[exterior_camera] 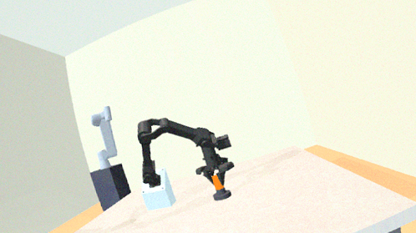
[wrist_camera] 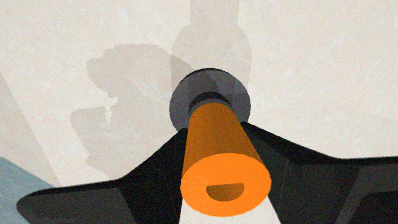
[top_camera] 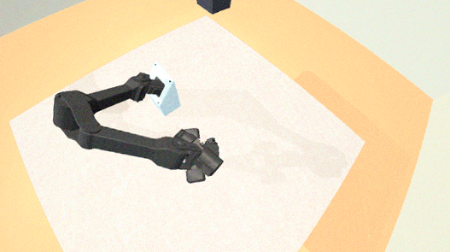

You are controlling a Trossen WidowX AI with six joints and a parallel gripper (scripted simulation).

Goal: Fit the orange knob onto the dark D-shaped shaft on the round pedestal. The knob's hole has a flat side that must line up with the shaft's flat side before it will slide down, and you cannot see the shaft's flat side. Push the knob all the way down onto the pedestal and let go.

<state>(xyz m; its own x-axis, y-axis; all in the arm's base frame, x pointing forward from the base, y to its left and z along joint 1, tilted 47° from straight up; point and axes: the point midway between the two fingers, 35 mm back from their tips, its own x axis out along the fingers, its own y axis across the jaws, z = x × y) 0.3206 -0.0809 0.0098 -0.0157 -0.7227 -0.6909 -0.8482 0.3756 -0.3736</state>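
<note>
Right now my gripper tip is 2 cm below the orange knob. The rest, counted from my gripper tip: pedestal with shaft (3 cm below).
</note>
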